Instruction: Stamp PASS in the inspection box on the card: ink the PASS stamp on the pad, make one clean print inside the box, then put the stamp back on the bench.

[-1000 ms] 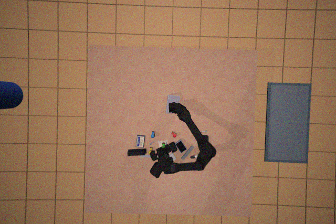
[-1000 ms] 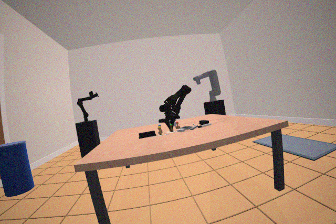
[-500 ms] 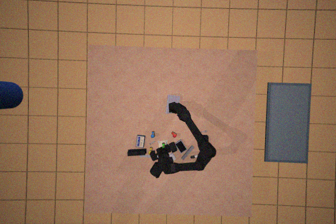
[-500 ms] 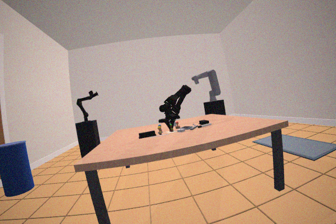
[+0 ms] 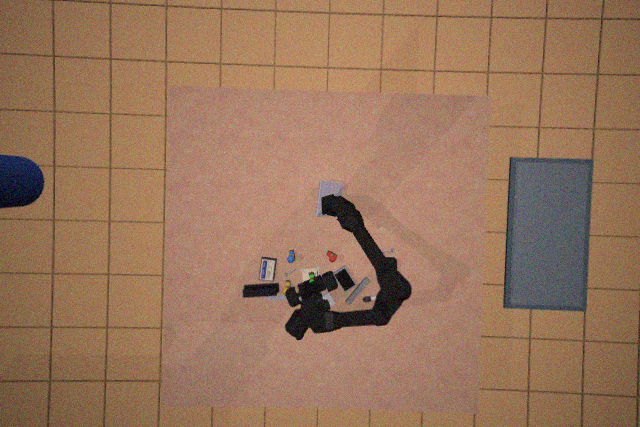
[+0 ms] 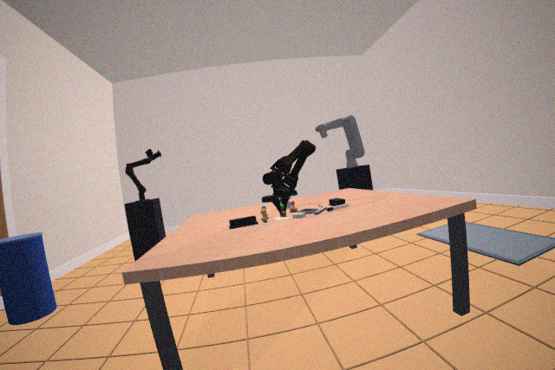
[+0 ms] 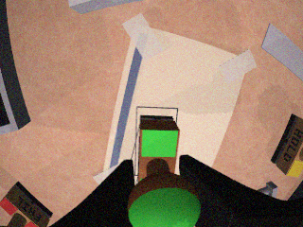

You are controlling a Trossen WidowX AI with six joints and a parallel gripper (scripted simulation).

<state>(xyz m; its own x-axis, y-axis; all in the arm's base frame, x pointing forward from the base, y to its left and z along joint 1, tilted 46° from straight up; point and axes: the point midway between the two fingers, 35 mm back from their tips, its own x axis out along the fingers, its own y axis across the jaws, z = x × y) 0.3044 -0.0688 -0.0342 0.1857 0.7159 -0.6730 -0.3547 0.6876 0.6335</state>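
Now: the cream card 30 mm below my gripper tip, 20 mm ahead of it and 10 mm to the right of it. Round my gripper tip: grey box (90 mm ahead, 60 mm to the left, 10 mm below); then red stamp (90 mm behind, 80 mm to the left, 10 mm below); then yellow stamp (100 mm to the right, 30 mm ahead, 10 mm below).
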